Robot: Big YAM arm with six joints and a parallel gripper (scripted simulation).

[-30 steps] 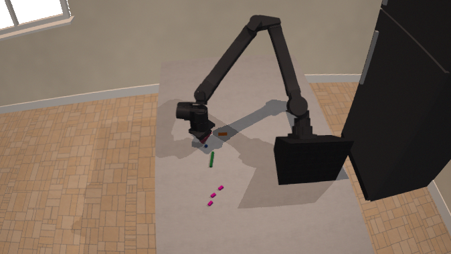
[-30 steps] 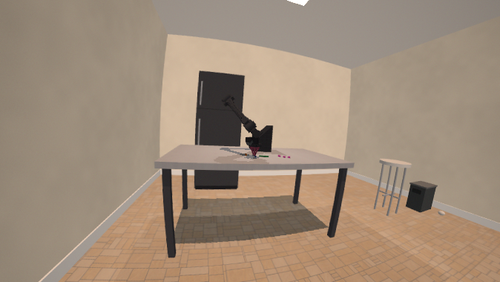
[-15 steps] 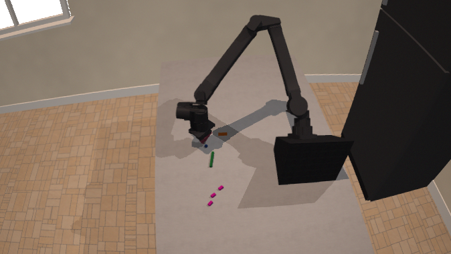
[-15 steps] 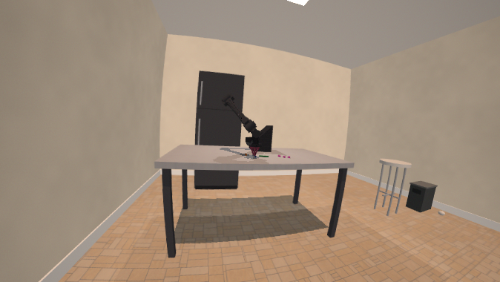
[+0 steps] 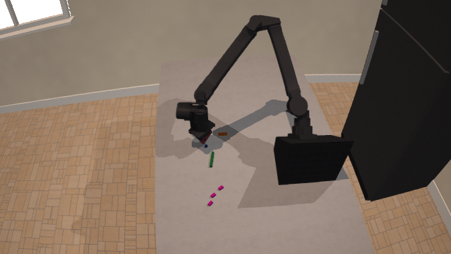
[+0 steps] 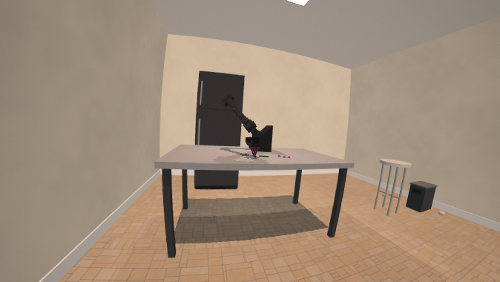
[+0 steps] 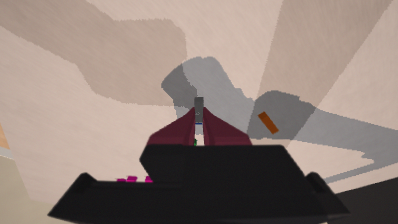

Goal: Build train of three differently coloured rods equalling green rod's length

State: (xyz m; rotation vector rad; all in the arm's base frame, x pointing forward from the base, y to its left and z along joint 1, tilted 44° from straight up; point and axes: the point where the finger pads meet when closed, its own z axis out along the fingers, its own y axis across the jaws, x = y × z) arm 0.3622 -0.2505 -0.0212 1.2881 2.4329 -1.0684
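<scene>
Right now the grey rod is right at my hand. Round my hand: blue rod (2 cm to the left, 2 cm below, 1 cm behind); green rod (9 cm to the left, 2 cm below, 2 cm behind); orange rod (10 cm behind, 4 cm to the right, 2 cm below).
</scene>
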